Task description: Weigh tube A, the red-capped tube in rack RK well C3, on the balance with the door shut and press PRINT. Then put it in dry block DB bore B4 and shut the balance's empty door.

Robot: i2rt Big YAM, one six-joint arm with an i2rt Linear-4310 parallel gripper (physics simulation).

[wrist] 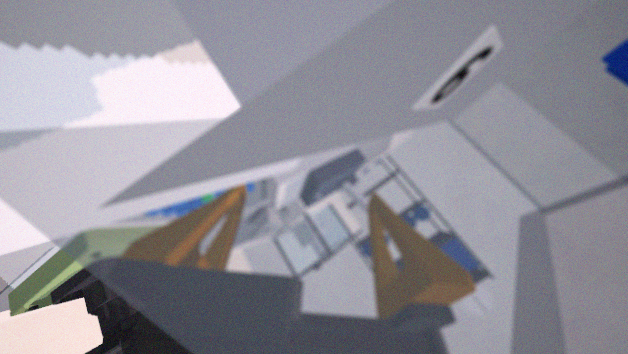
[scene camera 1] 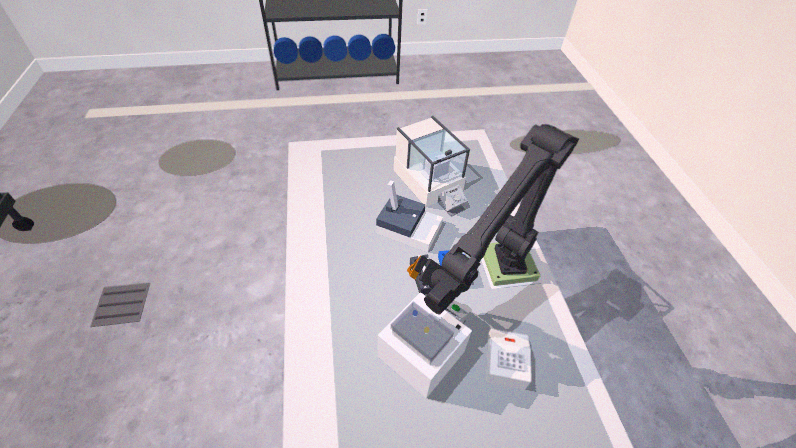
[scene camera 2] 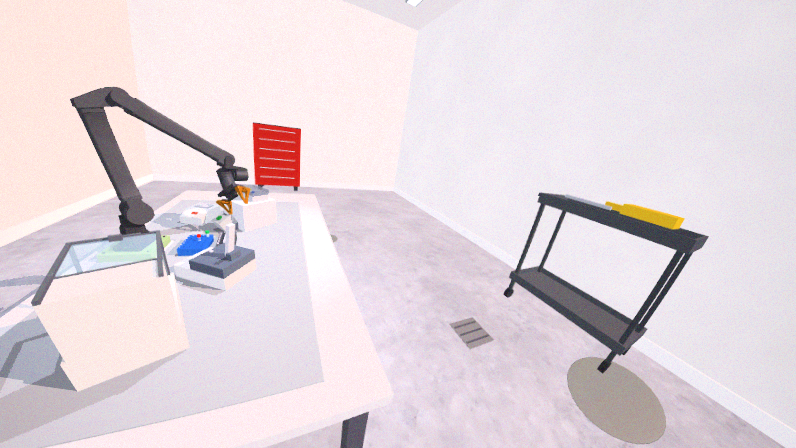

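Seen in the pictures: gripper, fingertip midpoint: (scene camera 1: 420, 277) (scene camera 2: 238, 208); arm's base, link origin: (scene camera 1: 509, 259).
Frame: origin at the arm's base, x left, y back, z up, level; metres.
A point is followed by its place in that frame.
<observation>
My gripper (scene camera 1: 418, 271) {z 0.110, x 0.133, y -0.329 m} (scene camera 2: 233, 200) {z 0.110, x 0.133, y -0.329 m} (wrist: 308, 193) {z 0.110, x 0.133, y -0.329 m} is open and empty, its orange fingers above the table near the white box. The blue rack (scene camera 1: 443, 257) (scene camera 2: 193, 245) {z 0.002, x -0.014, y -0.197 m} (wrist: 182, 206) is largely behind the arm in scene camera 1. In scene camera 2 a red cap (scene camera 2: 198, 235) {z 0.027, x 0.024, y -0.203 m} stands in it beside a green cap (scene camera 2: 207, 232) {z 0.024, x 0.063, y -0.221 m}; the well cannot be read. The balance (scene camera 1: 409, 166) {z 0.066, x -0.411, y -0.315 m} (scene camera 2: 114, 328) {z 0.091, x -0.538, y -0.282 m} has a glass chamber and a display (scene camera 1: 453, 195) {z 0.043, x -0.265, y -0.158 m}; its door's state is unclear. I cannot identify the dry block or its bores with certainty. The wrist view is blurred.
A white box with a grey inset (scene camera 1: 423, 333) {z 0.164, x 0.340, y -0.345 m} stands near the gripper. A keypad unit (scene camera 1: 510, 358) {z 0.044, x 0.365, y -0.096 m} is to its right. A dark-topped device (scene camera 1: 399, 215) {z 0.053, x -0.167, y -0.369 m} (scene camera 2: 222, 261) {z 0.054, x -0.229, y -0.372 m} with an upright white post stands between rack and balance. The arm's green base (scene camera 1: 511, 276) {z 0.000, x 0.068, y -0.011 m} is beside the rack.
</observation>
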